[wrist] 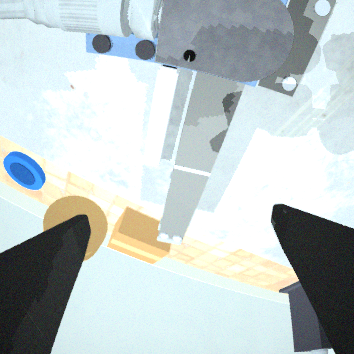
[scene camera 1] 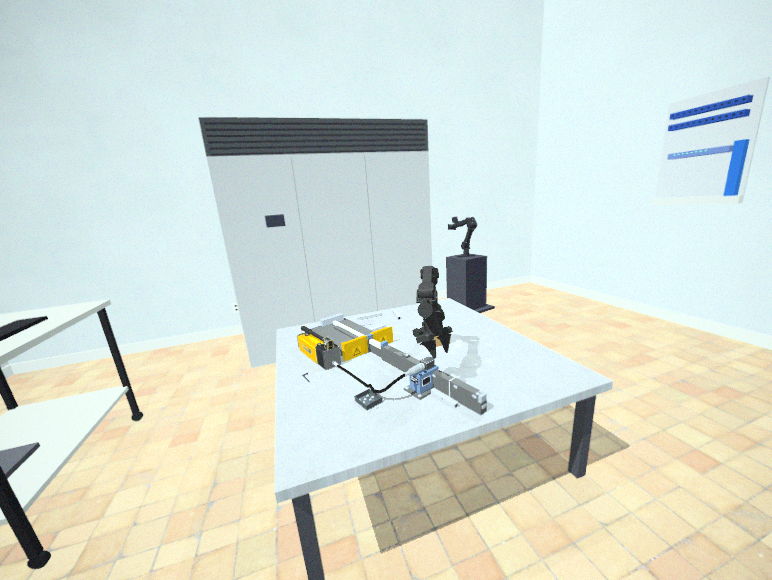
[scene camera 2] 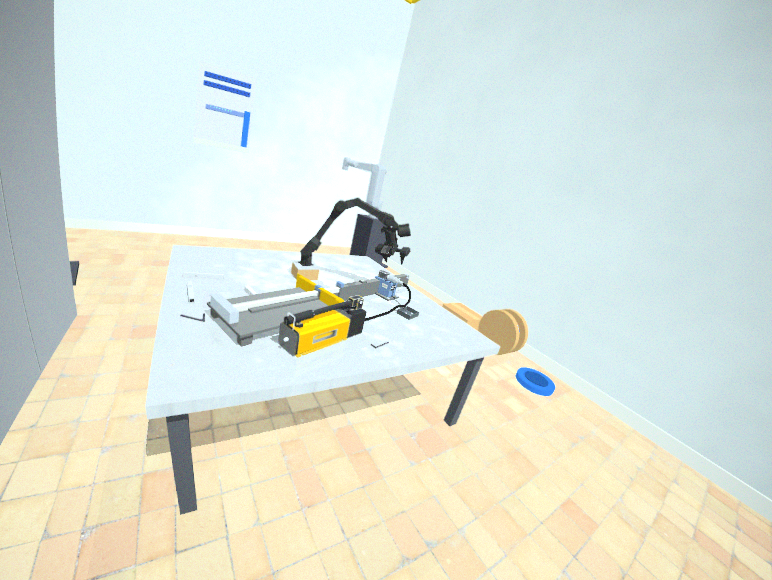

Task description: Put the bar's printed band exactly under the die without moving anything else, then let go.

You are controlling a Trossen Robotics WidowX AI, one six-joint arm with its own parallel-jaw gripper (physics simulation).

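Pixels of known places: gripper, fingertip midpoint: (wrist: 180, 219) (scene camera 1: 441, 355) (scene camera 2: 394, 263); arm's base at its link origin: (scene camera 2: 305, 263).
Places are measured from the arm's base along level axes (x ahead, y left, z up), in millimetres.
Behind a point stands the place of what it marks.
A long grey bar (scene camera 1: 468, 394) @(x 273, y 513, z -8 mm) (scene camera 2: 358, 288) @(x 330, y 112, z -14 mm) (wrist: 187, 200) @(x 257, y 464, z 7 mm) runs from the yellow-fenced machine past the blue printing unit (scene camera 1: 421, 380) @(x 361, y 345, z -2 mm) (scene camera 2: 386, 286) @(x 354, y 283, z -7 mm) (wrist: 115, 46) @(x 350, y 336, z 19 mm). A narrow white band (scene camera 1: 450, 385) @(x 286, y 431, z -9 mm) (wrist: 192, 170) @(x 268, y 422, z 8 mm) crosses it between the blue unit and the bar's free end; I cannot tell if this is the printed band. The die cannot be made out; the grey rounded head (wrist: 225, 37) @(x 294, y 307, z 51 mm) covers part of the bar in the wrist view. My gripper (scene camera 1: 440, 352) @(x 284, y 377, z 95 mm) (scene camera 2: 394, 260) @(x 284, y 377, z 95 mm) (wrist: 180, 219) @(x 284, y 377, z 95 mm) is open and empty, raised above the bar near the blue unit, apart from both.
The yellow machine (scene camera 1: 312, 348) @(x 634, y -205, z 7 mm) (scene camera 2: 322, 333) @(x 648, y -298, z -7 mm) and its yellow fence (scene camera 1: 355, 347) @(x 437, y -118, z -15 mm) stand on the table (scene camera 1: 349, 445) @(x 716, y 426, z -68 mm) (scene camera 2: 212, 380) @(x 671, y -648, z -68 mm). A black cable (scene camera 1: 352, 374) @(x 533, y 47, z -57 mm) passes near a small dark box (scene camera 1: 368, 398) @(x 550, y 239, z -66 mm) (scene camera 2: 408, 312) @(x 544, y 275, z -66 mm). Hex keys (scene camera 1: 305, 376) @(x 718, y -72, z -62 mm) (scene camera 2: 379, 344) @(x 721, y -86, z -62 mm) lie on the table.
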